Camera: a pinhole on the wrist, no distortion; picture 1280 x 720 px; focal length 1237.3 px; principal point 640.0 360.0 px. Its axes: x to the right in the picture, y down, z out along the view. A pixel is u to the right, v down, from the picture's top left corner.
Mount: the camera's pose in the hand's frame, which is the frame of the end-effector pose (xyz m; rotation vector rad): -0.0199 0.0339 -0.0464 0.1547 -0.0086 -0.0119
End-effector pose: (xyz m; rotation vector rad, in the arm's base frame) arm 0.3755 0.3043 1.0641 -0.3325 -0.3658 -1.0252
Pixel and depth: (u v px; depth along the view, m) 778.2 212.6 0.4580
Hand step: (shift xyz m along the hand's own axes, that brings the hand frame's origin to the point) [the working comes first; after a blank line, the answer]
In the camera's frame: 0.0512 -0.0546 0.4580

0.0263 -0.0912 0.3981
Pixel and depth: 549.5 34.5 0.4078
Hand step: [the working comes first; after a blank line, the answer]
In the camera's frame: -0.0298 -0.1073 0.4078

-0.0548 -0.1345 0.3398
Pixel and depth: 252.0 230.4 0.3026
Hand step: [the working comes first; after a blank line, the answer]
In the camera's frame: -0.0949 -0.0317 0.3026

-0.1180 -0.0428 0.2470
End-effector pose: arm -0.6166 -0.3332 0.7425 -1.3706 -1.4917 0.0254
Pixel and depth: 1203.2 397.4 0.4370
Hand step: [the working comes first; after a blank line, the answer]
In the camera's frame: 0.1989 0.0132 0.4370

0.1750 -0.0228 0.3889
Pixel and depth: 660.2 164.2 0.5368
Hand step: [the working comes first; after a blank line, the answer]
In the camera's frame: 0.0088 -0.0849 0.5368

-0.0172 -0.1328 0.4709
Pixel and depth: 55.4 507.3 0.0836
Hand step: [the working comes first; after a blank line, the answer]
In the camera's frame: -0.0395 0.0100 0.0836

-0.0601 0.0314 0.0374
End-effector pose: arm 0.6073 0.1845 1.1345 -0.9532 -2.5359 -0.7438
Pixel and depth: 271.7 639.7 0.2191
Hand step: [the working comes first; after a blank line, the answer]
In the camera's frame: -0.0652 0.0495 0.2191

-0.0866 0.0499 0.1772
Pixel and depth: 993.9 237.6 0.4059
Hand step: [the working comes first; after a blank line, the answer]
In the camera's frame: 0.1161 -0.0402 0.4059

0.0919 -0.0697 0.3493
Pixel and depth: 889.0 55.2 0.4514
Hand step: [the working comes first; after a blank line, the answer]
In the camera's frame: 0.0908 -0.1112 0.4514

0.0654 -0.1466 0.3831
